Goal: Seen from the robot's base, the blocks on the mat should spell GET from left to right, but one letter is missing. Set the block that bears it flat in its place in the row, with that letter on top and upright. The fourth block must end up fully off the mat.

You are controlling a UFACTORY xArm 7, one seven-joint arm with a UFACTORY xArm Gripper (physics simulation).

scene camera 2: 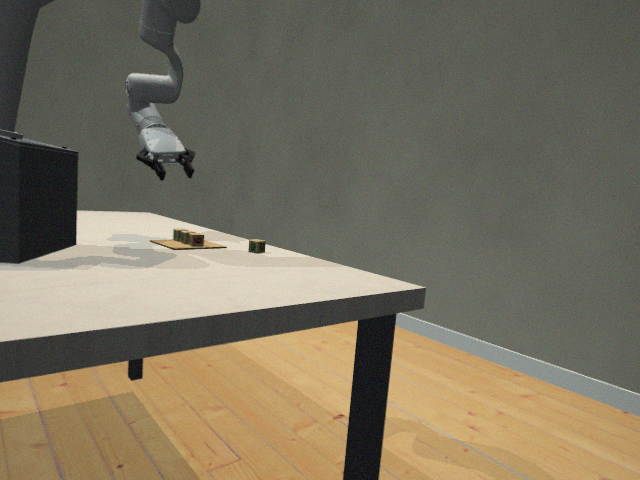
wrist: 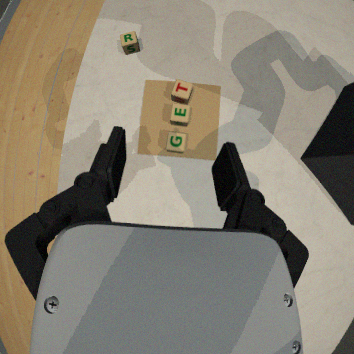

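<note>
In the wrist view a row of three blocks stands on the tan mat [scene camera 2: 214, 245] [wrist: 204, 127]: the green G block [wrist: 176, 142], the green E block [wrist: 180, 115] in the middle, and the red T block [scene camera 2: 196, 239] [wrist: 181, 91] at the far end. Their letters are on top and face much the same way; the T block is turned slightly against the others. The fourth block [scene camera 2: 256, 245] [wrist: 130, 43], with a green R on top and an S on a side, stands on the table, off the mat. My gripper [scene camera 2: 176, 177] [wrist: 172, 148] is open and empty, high above the table.
The table [scene camera 2: 180, 294] carries the mat and blocks. A dark box-shaped base [scene camera 2: 46, 201] [wrist: 332, 135] stands to one side of the mat. In the wrist view the table edge and wooden floor [wrist: 35, 100] are at the left. Arm shadows cross the table.
</note>
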